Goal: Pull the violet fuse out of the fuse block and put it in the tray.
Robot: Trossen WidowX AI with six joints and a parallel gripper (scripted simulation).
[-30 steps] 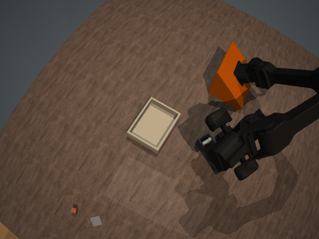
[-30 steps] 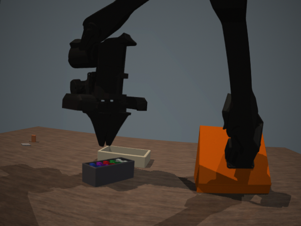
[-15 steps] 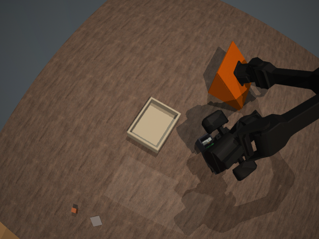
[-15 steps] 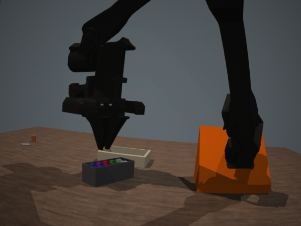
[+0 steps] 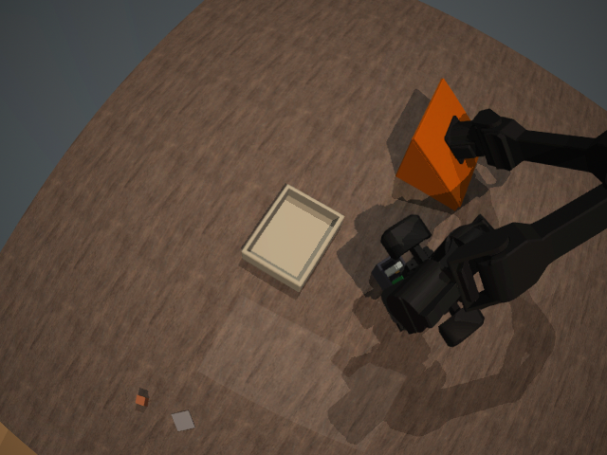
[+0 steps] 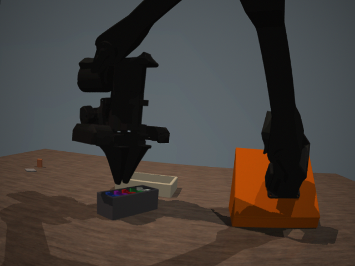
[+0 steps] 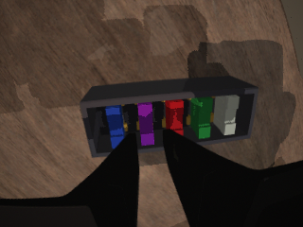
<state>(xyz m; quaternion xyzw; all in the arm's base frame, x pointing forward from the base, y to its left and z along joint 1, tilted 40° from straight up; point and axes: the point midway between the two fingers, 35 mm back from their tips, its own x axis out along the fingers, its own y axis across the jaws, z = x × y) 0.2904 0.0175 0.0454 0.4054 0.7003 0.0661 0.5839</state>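
Right now the violet fuse is 3 cm below my gripper tip. Also, from my gripper tip: tray (21 cm to the right, 5 cm below, 1 cm behind); then orange cube (35 cm ahead, 28 cm to the right, 4 cm below).
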